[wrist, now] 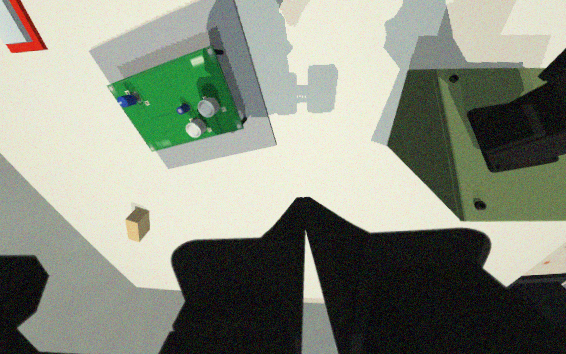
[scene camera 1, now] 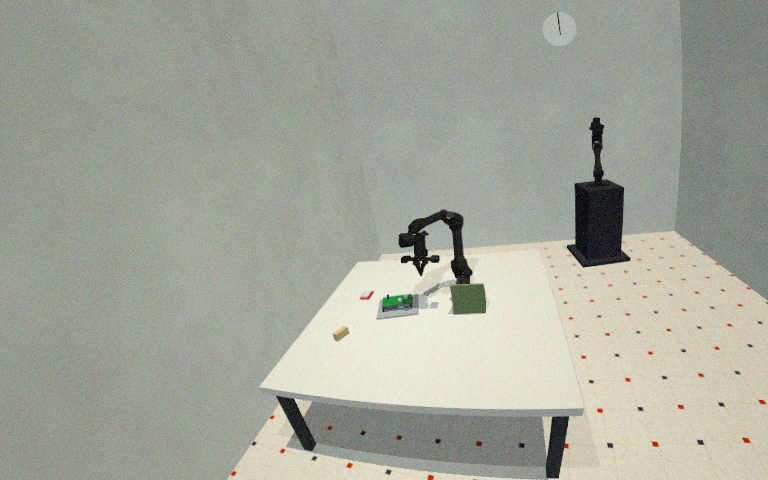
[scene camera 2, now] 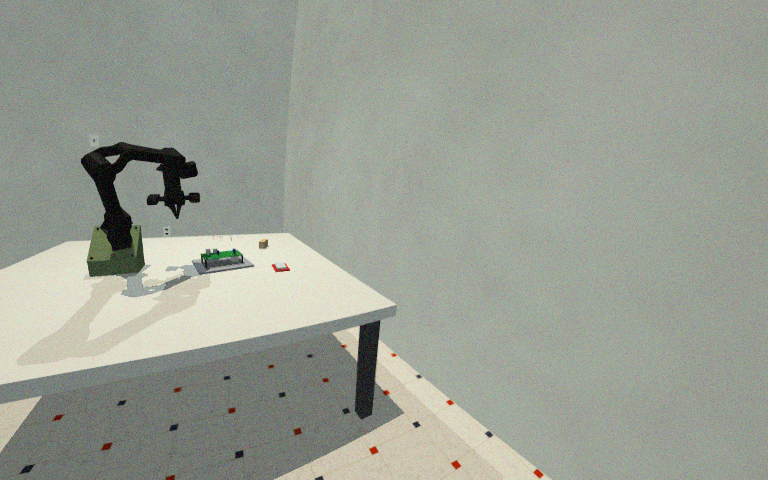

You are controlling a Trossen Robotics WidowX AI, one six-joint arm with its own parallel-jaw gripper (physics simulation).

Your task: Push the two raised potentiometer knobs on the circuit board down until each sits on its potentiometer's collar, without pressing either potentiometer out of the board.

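Places are measured from the arm's base along level axes (x ahead, y left, z up), in millimetres.
Where they show: gripper, fingertip midpoint: [wrist: 302, 203] [scene camera 1: 421, 276] [scene camera 2: 177, 218]; arm's base, origin of the base link: [wrist: 509, 136] [scene camera 1: 463, 288] [scene camera 2: 121, 242].
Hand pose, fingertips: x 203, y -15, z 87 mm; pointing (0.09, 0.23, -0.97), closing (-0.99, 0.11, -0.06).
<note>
Things, the pixels of their top centre, and the offset from my fingertips. "*": a spot on its surface instead. Level surfaces: height alone.
- green circuit board, its level: dz -156 mm
- small blue part, surface spot: [wrist: 183, 108] * dx +143, dy -49, dz -141 mm
- larger blue part, surface spot: [wrist: 127, 101] * dx +205, dy -70, dz -131 mm
- tan block, middle of its top: [wrist: 132, 231] [scene camera 1: 340, 330] [scene camera 2: 263, 240] dx +419, dy +194, dz -160 mm
- red-edged square, surface spot: [wrist: 27, 48] * dx +378, dy -164, dz -194 mm
- table, its level: dz -200 mm
A green circuit board [scene camera 1: 390, 301] [scene camera 2: 229, 255] [wrist: 165, 117] stands on short posts above a grey base plate [scene camera 1: 390, 315] [scene camera 2: 244, 264] [wrist: 250, 137]. Two round grey-white knobs stand near one end of the board: one knob [wrist: 208, 107] and, close beside it, the other knob [wrist: 195, 128]. How high each knob sits over its collar is too small to tell. A small blue part [wrist: 183, 108] is beside them and a larger blue part [wrist: 127, 101] is near the opposite edge. My gripper [scene camera 1: 420, 274] [scene camera 2: 177, 216] [wrist: 302, 203] is shut and empty, high above the table, to the arm-base side of the board.
A tan block [scene camera 1: 340, 333] [scene camera 2: 263, 243] [wrist: 137, 224] and a red-edged square [scene camera 1: 367, 294] [scene camera 2: 280, 267] [wrist: 27, 48] lie on the table [scene camera 1: 453, 362] [scene camera 2: 254, 305]. The green base box [scene camera 1: 468, 298] [scene camera 2: 114, 263] [wrist: 520, 200] is under the arm. A second arm stands on a black pedestal [scene camera 1: 599, 223] beyond the table.
</note>
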